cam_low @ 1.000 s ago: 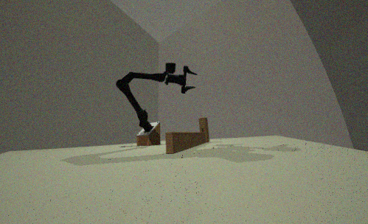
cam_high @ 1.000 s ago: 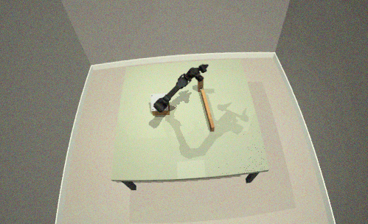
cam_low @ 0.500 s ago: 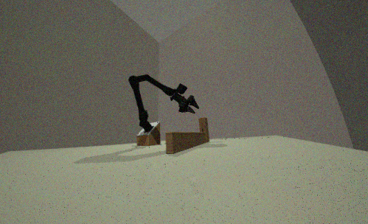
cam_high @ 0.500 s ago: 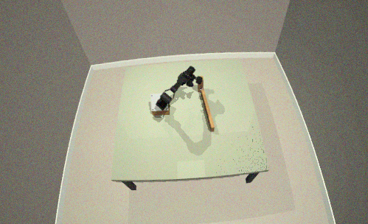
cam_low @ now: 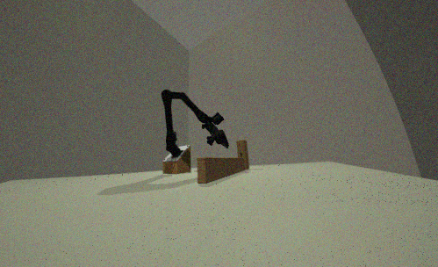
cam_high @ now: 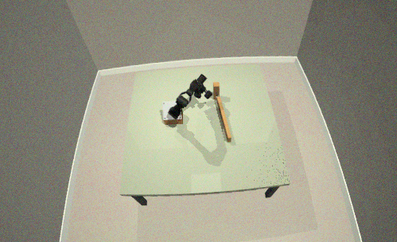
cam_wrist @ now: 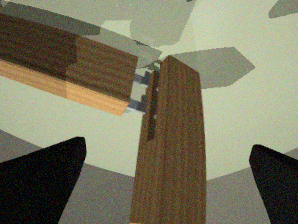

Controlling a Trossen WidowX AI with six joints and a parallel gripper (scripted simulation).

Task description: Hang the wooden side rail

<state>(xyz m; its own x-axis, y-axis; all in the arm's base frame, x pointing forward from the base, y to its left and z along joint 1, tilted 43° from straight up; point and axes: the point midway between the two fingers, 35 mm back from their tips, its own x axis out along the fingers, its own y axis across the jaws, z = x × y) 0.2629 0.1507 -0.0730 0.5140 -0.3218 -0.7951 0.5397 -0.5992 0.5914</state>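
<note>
Right now my gripper tip is 7 cm short of the wooden headboard post, 6 cm above it and 5 cm to the right of it.
</note>
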